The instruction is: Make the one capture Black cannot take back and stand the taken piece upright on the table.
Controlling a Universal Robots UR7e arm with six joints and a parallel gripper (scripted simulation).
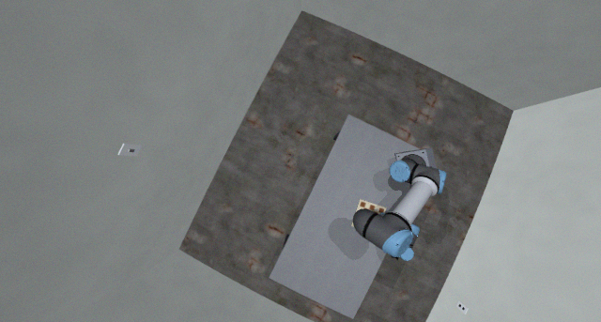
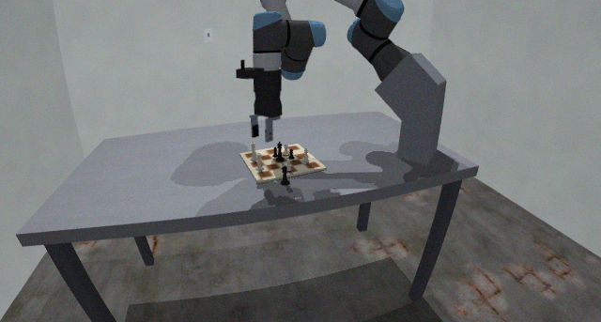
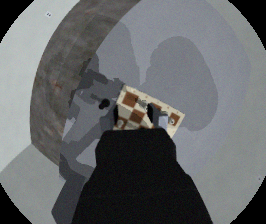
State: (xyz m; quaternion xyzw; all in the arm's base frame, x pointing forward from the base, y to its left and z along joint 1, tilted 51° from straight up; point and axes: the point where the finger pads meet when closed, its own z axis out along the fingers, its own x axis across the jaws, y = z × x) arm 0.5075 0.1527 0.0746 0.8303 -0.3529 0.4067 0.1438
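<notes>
Now: hand 130 mm above the small chessboard, 80 mm to the left of it and 70 mm past it.
</notes>
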